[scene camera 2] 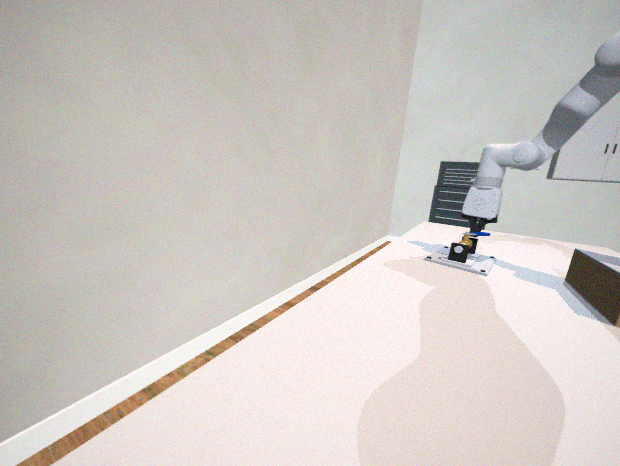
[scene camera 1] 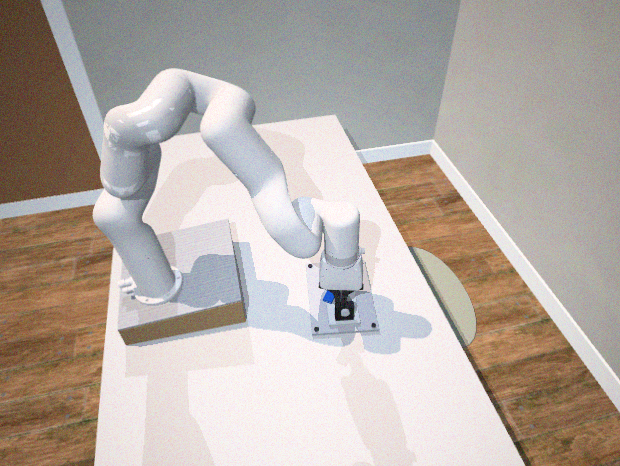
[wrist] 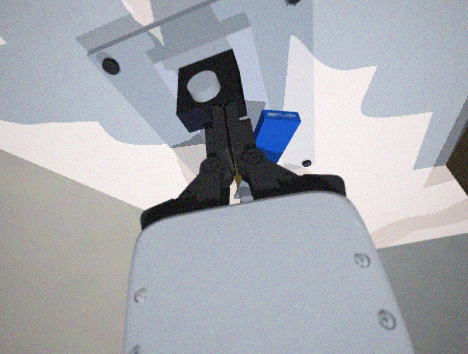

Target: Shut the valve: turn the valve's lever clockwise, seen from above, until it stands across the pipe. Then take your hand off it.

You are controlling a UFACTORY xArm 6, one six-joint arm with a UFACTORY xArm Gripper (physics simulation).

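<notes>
The valve's blue lever [scene camera 1: 328, 296] [scene camera 2: 482, 234] [wrist: 277, 134] points out to the robot-base side, at a slant to the pipe. Its pivot is hidden behind the gripper in scene view 1. Part of the brass valve body [scene camera 2: 467, 241] shows under the lever. A black end block [scene camera 1: 337, 316] [scene camera 2: 453, 255] [wrist: 227, 64] holds the pipe's near end on the light mounting plate [scene camera 1: 368, 322] [scene camera 2: 478, 268]. My gripper [scene camera 1: 343, 296] [scene camera 2: 475, 230] [wrist: 227, 119] is shut and empty. Its fingers are low over the valve, right beside the lever; whether they touch it is unclear.
A grey-topped box [scene camera 1: 208, 240] [scene camera 2: 591, 283] under the arm's base stands on the white table [scene camera 1: 280, 400] [scene camera 2: 250, 400], left of the plate in scene view 1. A round pale disc [scene camera 1: 453, 295] shows beyond the table's right edge. Dark drawers [scene camera 2: 448, 200] stand behind.
</notes>
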